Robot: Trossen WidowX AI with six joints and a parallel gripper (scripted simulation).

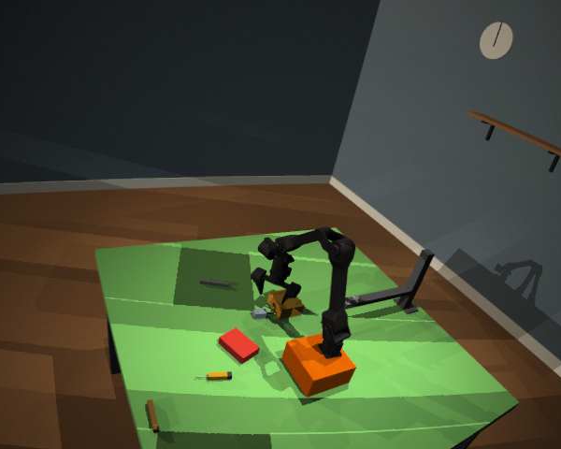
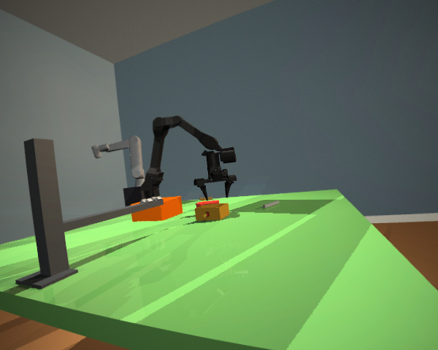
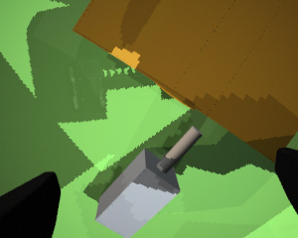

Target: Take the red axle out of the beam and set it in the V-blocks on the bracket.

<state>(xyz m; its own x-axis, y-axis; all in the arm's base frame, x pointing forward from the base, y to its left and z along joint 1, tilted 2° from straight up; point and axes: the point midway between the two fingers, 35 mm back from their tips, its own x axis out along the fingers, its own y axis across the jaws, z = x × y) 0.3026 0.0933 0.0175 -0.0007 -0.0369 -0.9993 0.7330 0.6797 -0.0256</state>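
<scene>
Now: the orange-yellow beam 1 cm ahead of my gripper tip, 7 cm to the right of it and 4 cm below it. The rest, counted from my gripper tip: grey block 2 cm behind, 2 cm to the left, 5 cm below; then red block 16 cm behind, 18 cm to the left, 5 cm below; then grey rod 20 cm ahead, 17 cm to the left, 6 cm below.
</scene>
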